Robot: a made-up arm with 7 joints. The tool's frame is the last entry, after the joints. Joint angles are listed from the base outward.
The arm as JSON. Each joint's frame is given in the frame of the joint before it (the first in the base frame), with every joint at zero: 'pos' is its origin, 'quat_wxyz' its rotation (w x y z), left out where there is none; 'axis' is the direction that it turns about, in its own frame. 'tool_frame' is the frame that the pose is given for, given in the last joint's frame.
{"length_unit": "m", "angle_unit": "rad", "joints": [
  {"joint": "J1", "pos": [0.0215, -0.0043, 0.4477], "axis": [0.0, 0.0, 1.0]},
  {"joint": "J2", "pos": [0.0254, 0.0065, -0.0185], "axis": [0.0, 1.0, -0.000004]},
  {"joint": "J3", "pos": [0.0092, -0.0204, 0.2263], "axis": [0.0, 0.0, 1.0]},
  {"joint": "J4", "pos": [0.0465, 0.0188, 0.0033], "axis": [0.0, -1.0, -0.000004]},
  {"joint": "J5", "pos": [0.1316, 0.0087, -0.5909], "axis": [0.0, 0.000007, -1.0]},
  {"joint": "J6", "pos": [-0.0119, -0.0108, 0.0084], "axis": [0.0, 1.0, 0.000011]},
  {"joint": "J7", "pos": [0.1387, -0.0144, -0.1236], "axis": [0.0, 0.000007, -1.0]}
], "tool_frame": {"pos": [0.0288, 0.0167, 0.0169], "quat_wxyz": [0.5, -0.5, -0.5, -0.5]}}
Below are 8 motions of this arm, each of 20 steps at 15 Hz.
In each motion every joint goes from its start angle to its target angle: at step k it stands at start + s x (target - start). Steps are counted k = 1, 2, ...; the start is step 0. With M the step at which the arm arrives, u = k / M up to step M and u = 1 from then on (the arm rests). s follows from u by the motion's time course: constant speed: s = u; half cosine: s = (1 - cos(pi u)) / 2; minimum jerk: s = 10 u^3 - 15 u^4 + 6 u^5.
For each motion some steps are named. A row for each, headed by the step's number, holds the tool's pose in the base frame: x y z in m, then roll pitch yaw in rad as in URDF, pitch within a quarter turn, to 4 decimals.
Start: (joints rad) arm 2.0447 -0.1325 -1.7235 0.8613 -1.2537 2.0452 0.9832
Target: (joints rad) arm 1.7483 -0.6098 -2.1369 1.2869 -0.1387 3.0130 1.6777
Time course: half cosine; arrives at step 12
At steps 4, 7, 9, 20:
4: 0.6292 -0.0146 0.2707 3.0357 -0.0782 0.8118
7: 0.5434 -0.1192 0.2719 -3.0567 0.0846 0.1447
9: 0.5015 -0.1591 0.2849 -2.9209 0.2904 -0.1064
20: 0.4799 -0.1871 0.2981 -2.8136 0.4363 -0.1984

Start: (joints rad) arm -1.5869 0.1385 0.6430 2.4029 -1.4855 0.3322 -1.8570
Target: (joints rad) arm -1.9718 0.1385 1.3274 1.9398 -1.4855 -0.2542 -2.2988
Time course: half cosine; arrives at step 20
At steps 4, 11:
4: 0.3508 -0.4508 1.2176 -1.6406 0.5967 1.8197
11: 0.4570 -0.4227 1.1212 -1.2461 0.4914 2.3103

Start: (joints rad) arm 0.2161 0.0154 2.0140 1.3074 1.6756 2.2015 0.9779
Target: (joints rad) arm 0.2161 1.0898 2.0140 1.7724 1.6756 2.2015 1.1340
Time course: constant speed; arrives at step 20
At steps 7, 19, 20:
7: -0.4171 0.4413 0.8738 -0.6928 0.3201 1.3672
19: 0.0796 0.5148 1.0757 0.0512 0.4046 1.5023
20: 0.1277 0.5204 1.0716 0.1132 0.4124 1.5116

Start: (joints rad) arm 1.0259 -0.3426 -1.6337 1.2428 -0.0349 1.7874 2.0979
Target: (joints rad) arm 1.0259 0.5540 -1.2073 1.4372 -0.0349 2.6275 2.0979
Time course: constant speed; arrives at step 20
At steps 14, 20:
14: 0.6442 -0.1973 0.4569 2.2632 -0.4770 -0.1237
20: 0.6415 -0.1023 0.4207 2.0622 -0.1339 -0.0282

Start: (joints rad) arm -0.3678 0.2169 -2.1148 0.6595 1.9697 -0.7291 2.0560
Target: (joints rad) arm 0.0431 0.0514 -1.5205 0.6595 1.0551 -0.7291 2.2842
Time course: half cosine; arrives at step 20
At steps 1, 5, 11, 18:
1: -0.3696 -0.1874 0.2847 -1.5406 -0.6278 -0.4863
5: -0.3554 -0.2428 0.2858 -1.4860 -0.5775 -0.3045
11: -0.2487 -0.4210 0.2928 -1.3596 -0.4574 0.3111
18: -0.0535 -0.5465 0.3070 -1.2890 -0.3730 0.9284

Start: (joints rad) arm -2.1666 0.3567 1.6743 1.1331 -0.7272 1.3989 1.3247
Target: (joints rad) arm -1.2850 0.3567 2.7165 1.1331 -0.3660 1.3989 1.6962
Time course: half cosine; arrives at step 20
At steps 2, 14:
2: 0.6620 -0.4215 0.4325 2.3813 -1.1923 0.7929
14: 0.4538 0.5542 0.6041 1.4173 -1.3438 2.8083

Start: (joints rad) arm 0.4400 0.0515 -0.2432 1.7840 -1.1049 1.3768 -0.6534
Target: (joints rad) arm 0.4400 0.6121 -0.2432 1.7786 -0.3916 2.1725 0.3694
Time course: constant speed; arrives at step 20
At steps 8, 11, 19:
8: 0.8905 0.1090 0.6375 -2.7247 -0.6689 1.5680
11: 0.8895 0.1064 0.5496 -2.6487 -0.6909 1.3239
19: 0.8322 0.0986 0.3302 -2.5023 -0.5007 0.7327

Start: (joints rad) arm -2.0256 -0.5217 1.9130 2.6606 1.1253 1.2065 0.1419
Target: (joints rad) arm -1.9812 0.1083 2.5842 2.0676 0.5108 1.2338 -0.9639
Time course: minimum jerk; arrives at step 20
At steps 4, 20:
4: 0.5279 0.3961 1.1888 1.1414 -0.3790 -2.2439
20: 0.4791 0.3360 1.1459 1.9907 -0.4936 -1.9469

